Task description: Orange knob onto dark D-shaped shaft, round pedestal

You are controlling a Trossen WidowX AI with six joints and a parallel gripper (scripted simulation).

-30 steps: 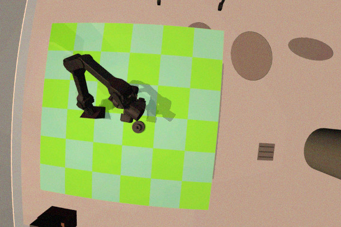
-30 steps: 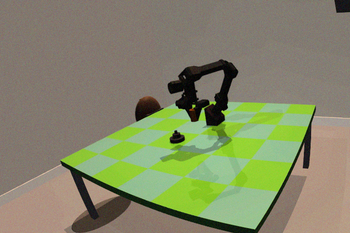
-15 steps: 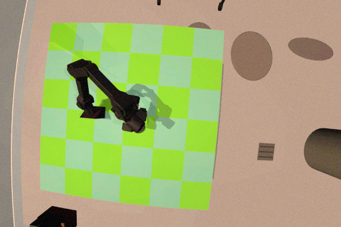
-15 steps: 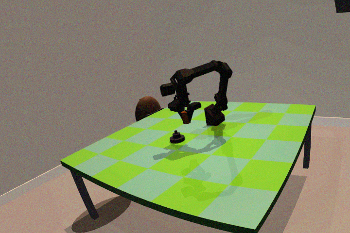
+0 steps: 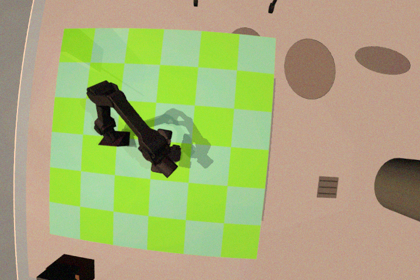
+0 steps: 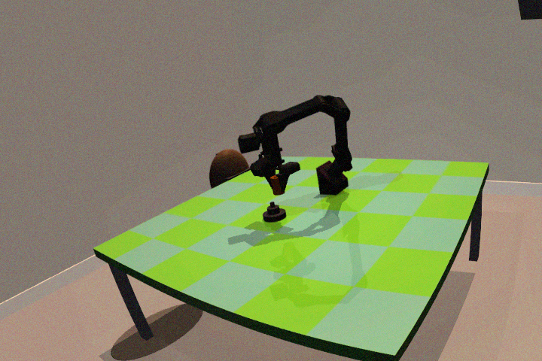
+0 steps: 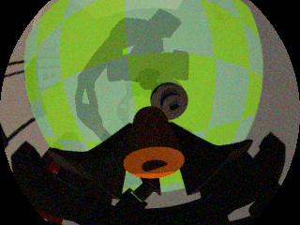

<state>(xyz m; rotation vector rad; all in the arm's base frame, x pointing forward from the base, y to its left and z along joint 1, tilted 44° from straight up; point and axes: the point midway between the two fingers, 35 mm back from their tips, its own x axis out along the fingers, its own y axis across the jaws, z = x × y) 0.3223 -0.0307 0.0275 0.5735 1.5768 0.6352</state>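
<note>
Now: gripper tip 8 cm above the dark round pedestal and 5 cm to the left of it. Round my gripper tip: orange knob (2 cm above).
</note>
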